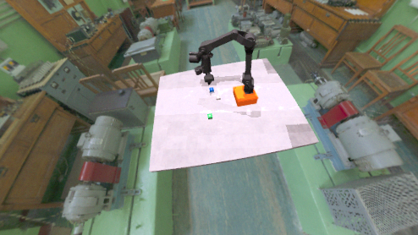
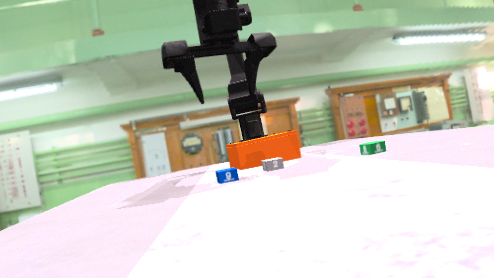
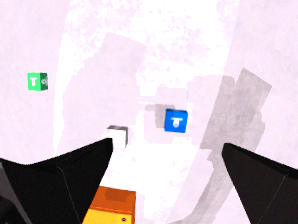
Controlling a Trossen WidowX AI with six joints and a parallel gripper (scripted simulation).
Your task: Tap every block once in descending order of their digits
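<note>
Now: the blue block 2 cm behind my gripper tip, 2 cm to the right of it and 12 cm below it. From my gripper tip the other things lie so: grey block 6 cm behind, 7 cm to the left, 12 cm below; then green block 1 cm ahead, 23 cm to the left, 12 cm below.
</note>
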